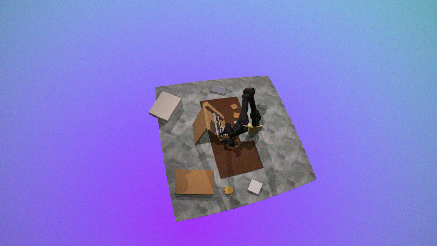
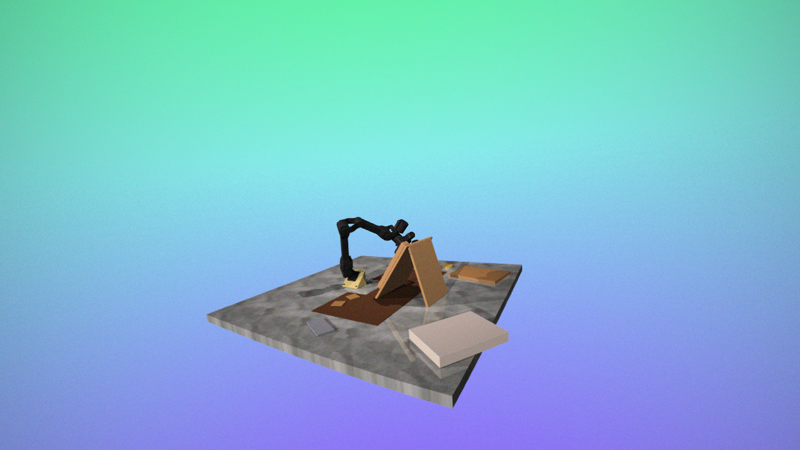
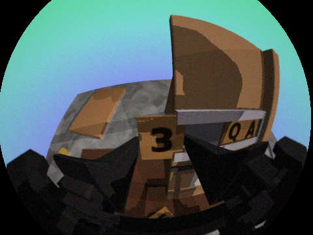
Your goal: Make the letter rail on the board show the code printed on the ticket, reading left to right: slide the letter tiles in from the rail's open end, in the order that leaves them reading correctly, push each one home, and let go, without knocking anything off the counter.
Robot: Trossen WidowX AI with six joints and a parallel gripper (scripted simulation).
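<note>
Right now the white ticket is 100 mm to the right of my gripper tip, 80 mm below it and 60 mm behind it. Also, from my gripper tip: orange panel: 280 mm to the left, 250 mm ahead, 160 mm below; then brown mat: 170 mm behind, 160 mm below, 110 mm to the right; then yellow disc: 390 mm to the left, 150 mm below, 10 mm behind.
</note>
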